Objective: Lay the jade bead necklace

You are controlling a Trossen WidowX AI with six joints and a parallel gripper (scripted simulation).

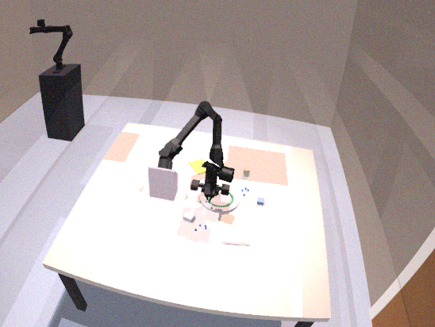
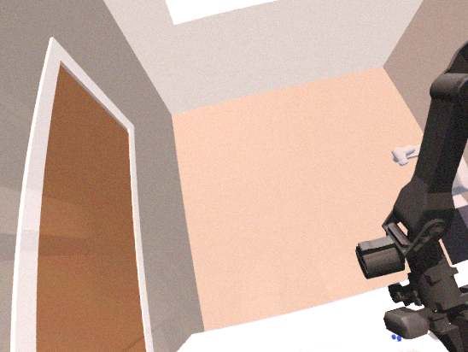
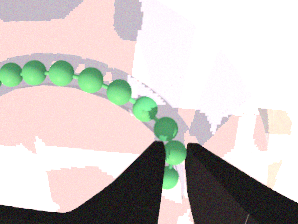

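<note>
Now: the round white bead board 5 cm ahead of my gripper tip, 3 cm to the left of it and 1 cm below it. Also, from my gripper tip: yellow sheet (28 cm to the left, 9 cm behind, 1 cm below); thin rod (25 cm to the right, 16 cm ahead, 1 cm below); blue block (26 cm ahead, 6 cm to the left, 1 cm below).
</note>
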